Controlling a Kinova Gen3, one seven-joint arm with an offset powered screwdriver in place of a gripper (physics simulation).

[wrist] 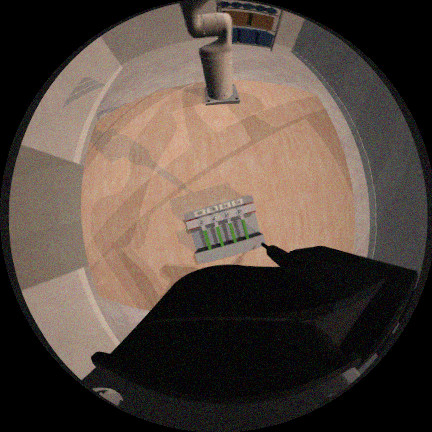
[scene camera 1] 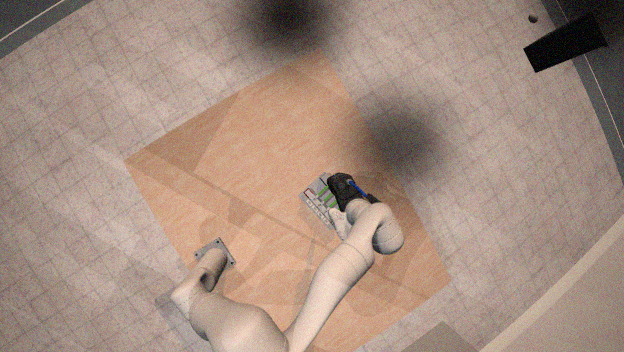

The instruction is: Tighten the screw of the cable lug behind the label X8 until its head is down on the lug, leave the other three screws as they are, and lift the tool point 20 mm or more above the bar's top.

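The terminal block [scene camera 1: 310, 196] [wrist: 226, 251] lies on the wooden table, with a bar, several pale labels and green-marked cables. The labels [wrist: 218, 207] stand in a row along one edge, too small to read, so I cannot tell which is X8. The green cables [wrist: 233, 232] run from the lugs to the dark strip. The screw heads are too small to judge. My black screwdriver [scene camera 1: 345, 191] [wrist: 263, 244] has no fingers. In the wrist view its thin tip appears beside the block's lower right corner, away from the label row. Its height is unclear. In the scene view the tool body covers part of the block.
The wooden table [scene camera 1: 280, 125] [wrist: 300, 165] carries a grey base plate [scene camera 1: 199, 252] [wrist: 222, 102], on which the arm [scene camera 1: 330, 280] [wrist: 217, 70] stands. A shelf rack [wrist: 275, 30] with blue and orange bins stands in the background. Dark blurred patches cover parts of the scene view.
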